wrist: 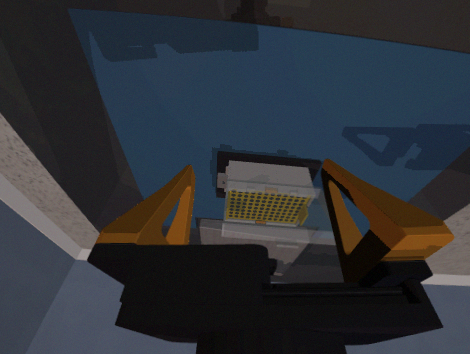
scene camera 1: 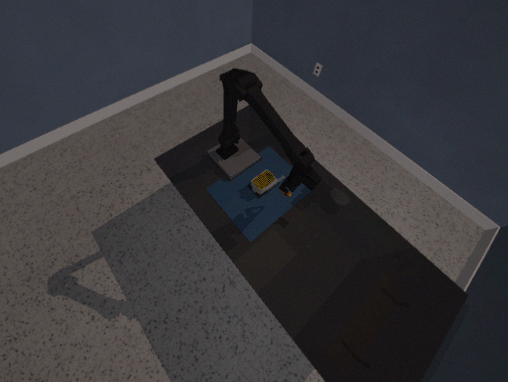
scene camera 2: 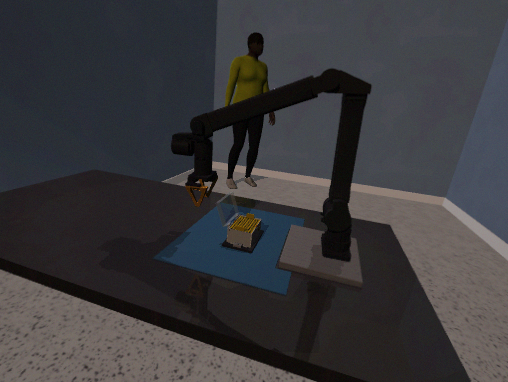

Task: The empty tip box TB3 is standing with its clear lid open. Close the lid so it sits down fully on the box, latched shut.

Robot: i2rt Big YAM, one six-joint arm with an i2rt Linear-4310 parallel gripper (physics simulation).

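Places are measured from the arm's base along level axes (x back, y down, z right), in millimetres.
Pixels of known places: gripper, fingertip midpoint: [wrist: 256, 168] [scene camera 1: 289, 188] [scene camera 2: 202, 201]; arm's base, link origin: [scene camera 1: 227, 151] [scene camera 2: 334, 248].
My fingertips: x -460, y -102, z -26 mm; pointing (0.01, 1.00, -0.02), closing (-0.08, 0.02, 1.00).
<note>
For each thing: its top centre in the pictures, then the offset to it from my fingertips. "spot": a spot on its surface instead. Level surfaces: height alone.
- tip box TB3, top centre: [wrist: 265, 212] [scene camera 2: 245, 222] [scene camera 1: 264, 179] dz +26, dx +150, dy +61 mm
- dark holder, surface spot: [wrist: 270, 158] spot: dz +31, dx +98, dy +121 mm
- blue mat, surface height: dy +127 mm
- dark table, surface height: dy +130 mm
The tip box TB3 [scene camera 1: 263, 183] [scene camera 2: 242, 237] stands upright, with its yellow perforated rack [wrist: 267, 206] facing up. Its clear lid [scene camera 2: 227, 210] [wrist: 270, 175] is open and stands up steeply, leaning a little outward, on the side away from the arm's base. My gripper [scene camera 1: 286, 191] [scene camera 2: 203, 200] [wrist: 256, 168] is open and empty. It hangs above and beyond the lid's outer side, higher than the lid's top edge and apart from it. In the wrist view the box and lid show between the two orange fingers.
The box stands on a dark holder [wrist: 270, 158] on a blue mat [scene camera 1: 260, 215] [scene camera 2: 200, 255] [wrist: 250, 90]. The arm's base stands on a grey plate [scene camera 1: 240, 167] [scene camera 2: 300, 250] on the dark table [scene camera 1: 325, 250] [scene camera 2: 100, 215]. A person [scene camera 2: 250, 75] in yellow stands behind the table.
</note>
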